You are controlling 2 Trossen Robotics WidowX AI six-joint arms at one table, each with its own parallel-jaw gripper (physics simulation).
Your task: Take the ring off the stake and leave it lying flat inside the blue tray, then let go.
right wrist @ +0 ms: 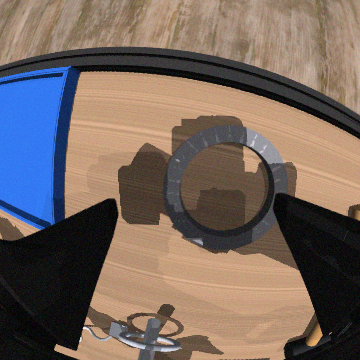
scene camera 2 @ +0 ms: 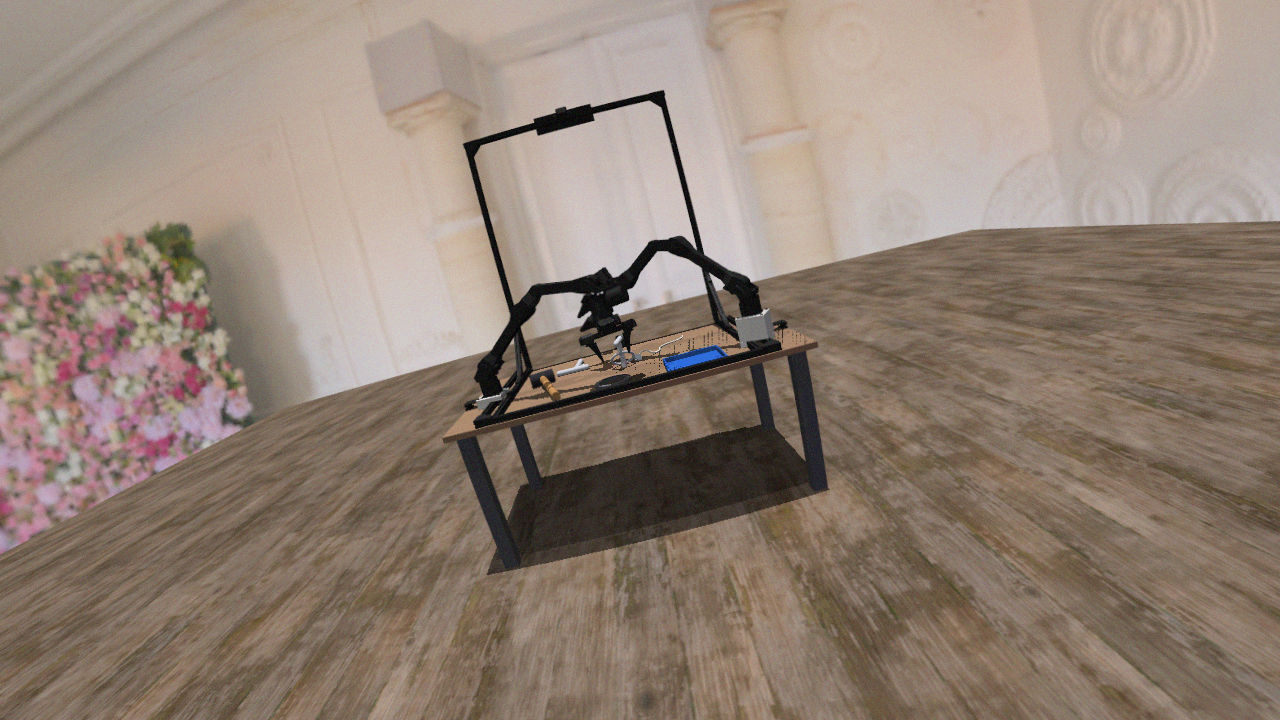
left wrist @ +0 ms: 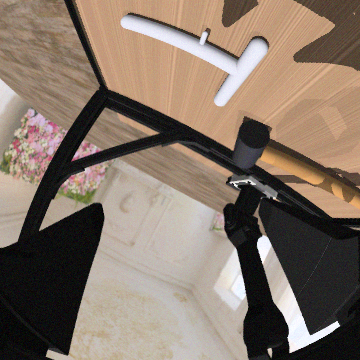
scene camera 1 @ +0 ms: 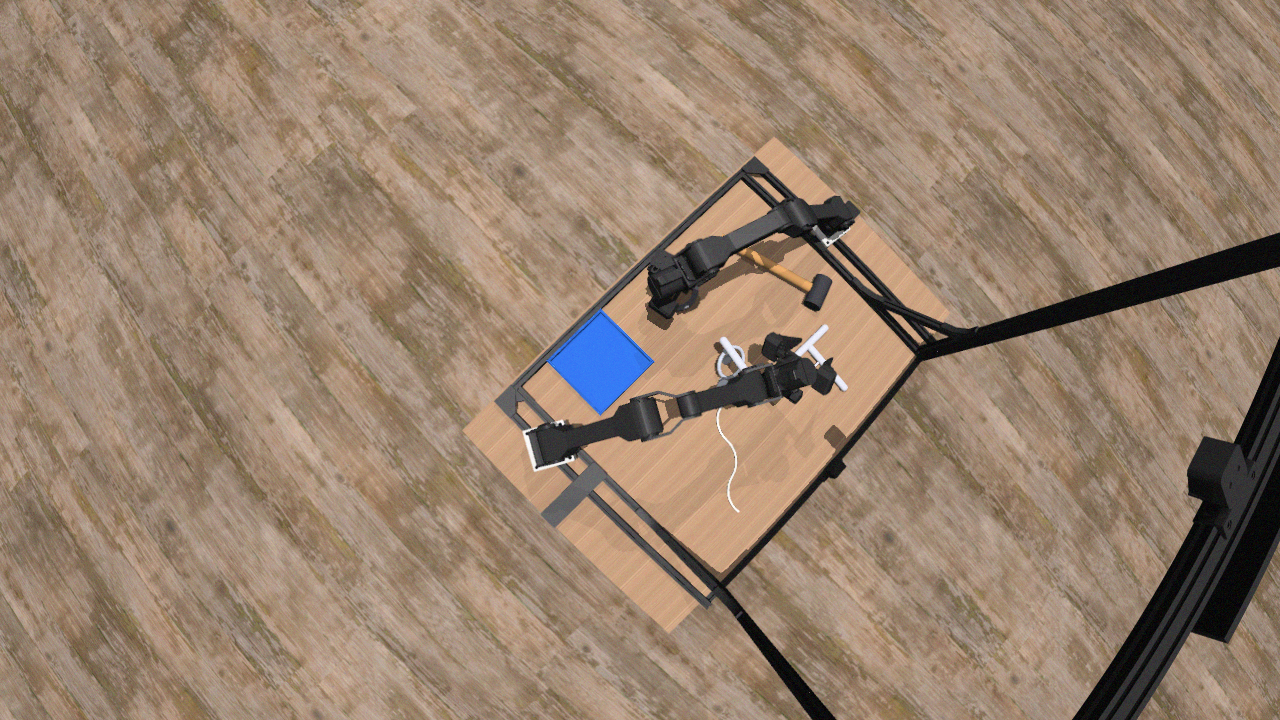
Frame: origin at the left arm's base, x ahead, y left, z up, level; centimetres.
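Seen in the pictures: left gripper, fingertip midpoint: (scene camera 2: 579, 324) (left wrist: 183, 208) (scene camera 1: 816, 349); right gripper, fingertip midpoint: (right wrist: 197, 204) (scene camera 2: 616, 357); left arm's base, origin of the base link: (scene camera 2: 752, 313) (scene camera 1: 548, 445); right arm's base, origin of the base link: (scene camera 2: 492, 393) (left wrist: 251, 190) (scene camera 1: 828, 223).
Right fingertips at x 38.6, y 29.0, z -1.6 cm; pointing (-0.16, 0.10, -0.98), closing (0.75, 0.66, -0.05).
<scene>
Pixels of each thing's top centre, then the offset from my right fingertips to it. "spot": a spot on its surface instead.
- light grey ring, surface spot: (right wrist: 170, 345) spot: dx +11.8, dy -17.8, dz -3.7 cm
- white upright stake, middle of its top: (scene camera 1: 738, 359) (scene camera 2: 618, 337) dx +10.7, dy -22.2, dz +2.2 cm
- blue tray, middle of its top: (right wrist: 5, 146) (scene camera 1: 600, 361) (scene camera 2: 693, 356) dx -21.1, dy -12.1, dz -6.3 cm
- thick dark grey ring, middle of its top: (right wrist: 228, 192) (scene camera 2: 612, 380) dx +3.1, dy +1.0, dz -7.0 cm
- mallet, surface spot: (left wrist: 250, 145) spot: dx +37.3, dy -13.3, dz -3.8 cm
- white T-shaped piece, surface spot: (left wrist: 245, 65) spot: dx +31.5, dy -23.9, dz -6.6 cm
- thin white cord, surface spot: (scene camera 1: 735, 456) spot: dx +5.2, dy -45.2, dz -8.0 cm
A light grey ring (scene camera 1: 718, 361) (right wrist: 170, 345) is around the white upright stake (scene camera 1: 732, 351) (scene camera 2: 618, 347) (right wrist: 154, 327), low on it. The blue tray (scene camera 1: 599, 362) (scene camera 2: 694, 360) (right wrist: 27, 140) lies left of the stake in scene camera 1 and is empty. My right gripper (scene camera 1: 673, 310) (right wrist: 197, 204) is open and empty, above the table between the tray and the mallet, pointing down over a dark ring, away from the stake. My left gripper (scene camera 1: 803, 356) (left wrist: 183, 208) is open and empty, right of the stake in scene camera 1. It points sideways.
A thick dark grey ring (scene camera 2: 617, 381) (right wrist: 174, 190) lies flat on the table. A mallet (scene camera 1: 816, 291) (left wrist: 250, 145) and a white T-shaped piece (scene camera 1: 814, 338) (left wrist: 245, 65) lie nearby. A thin white cord (scene camera 1: 735, 456) runs from near the stake. My left arm passes close beside the stake.
</scene>
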